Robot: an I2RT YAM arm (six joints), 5 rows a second.
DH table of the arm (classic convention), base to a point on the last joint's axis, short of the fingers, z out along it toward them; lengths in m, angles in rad. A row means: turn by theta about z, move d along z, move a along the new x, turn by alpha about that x. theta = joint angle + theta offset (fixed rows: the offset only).
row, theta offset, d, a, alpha
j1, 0, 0.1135, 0.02, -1.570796
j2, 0, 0, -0.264, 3.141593
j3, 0.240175, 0, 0.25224, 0
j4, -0.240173, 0, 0.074, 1.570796
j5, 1.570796, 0, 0, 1.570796
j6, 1.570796, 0.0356, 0, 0
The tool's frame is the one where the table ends.
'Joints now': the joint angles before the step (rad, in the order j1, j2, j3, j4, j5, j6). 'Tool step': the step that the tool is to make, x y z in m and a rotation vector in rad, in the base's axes. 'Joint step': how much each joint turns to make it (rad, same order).
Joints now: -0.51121 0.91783 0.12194 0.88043 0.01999 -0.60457
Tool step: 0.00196 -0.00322 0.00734 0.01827 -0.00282 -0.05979
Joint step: 0.00211 -0.01281 0.03410 -0.05401 0.06310 0.01227
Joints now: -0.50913 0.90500 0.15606 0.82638 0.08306 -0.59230
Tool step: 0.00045 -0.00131 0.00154 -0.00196 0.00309 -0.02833
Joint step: 0.00044 0.00160 0.00803 -0.00765 0.02844 -0.00544
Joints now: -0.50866 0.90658 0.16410 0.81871 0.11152 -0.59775
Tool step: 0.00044 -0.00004 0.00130 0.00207 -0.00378 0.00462
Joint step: 0.00017 -0.00164 0.00452 -0.00430 -0.00415 0.00400
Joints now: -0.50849 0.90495 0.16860 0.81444 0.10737 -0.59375
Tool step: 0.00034 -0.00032 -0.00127 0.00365 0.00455 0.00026
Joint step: -0.00079 0.00627 -0.00118 0.00158 -0.00097 0.00105
